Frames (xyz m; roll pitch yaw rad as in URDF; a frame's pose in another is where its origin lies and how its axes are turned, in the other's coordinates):
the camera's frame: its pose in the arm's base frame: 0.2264 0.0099 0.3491 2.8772 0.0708 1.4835
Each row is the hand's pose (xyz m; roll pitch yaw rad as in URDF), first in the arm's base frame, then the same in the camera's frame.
Working: the arm's base frame: its pose in the camera's frame: -0.0048 -0.3084 0.2794 -3.0476 -0.2572 1.4807

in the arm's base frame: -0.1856 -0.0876 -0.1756 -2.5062 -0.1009 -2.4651
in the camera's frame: -0.0956 -0.5272 0.4092 0.3963 0.2401 -2.3660
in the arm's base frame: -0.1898 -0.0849 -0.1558 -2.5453 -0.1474 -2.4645
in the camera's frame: -0.0947 -0.5263 0.3889 0.3541 0.2851 -2.3781
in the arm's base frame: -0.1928 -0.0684 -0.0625 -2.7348 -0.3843 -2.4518
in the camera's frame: -0.0851 -0.5059 0.2968 0.1376 0.5113 -2.4558
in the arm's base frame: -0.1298 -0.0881 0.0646 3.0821 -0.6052 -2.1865
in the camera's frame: -0.1082 -0.4108 0.1922 -0.3931 0.6531 -2.8014
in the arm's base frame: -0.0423 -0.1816 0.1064 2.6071 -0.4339 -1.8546
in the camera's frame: -0.1965 -0.3095 0.1827 -0.8317 0.4010 -3.0569
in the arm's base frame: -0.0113 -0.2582 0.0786 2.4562 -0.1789 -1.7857
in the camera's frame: -0.2679 -0.2818 0.2243 -0.9593 0.1378 -3.0480
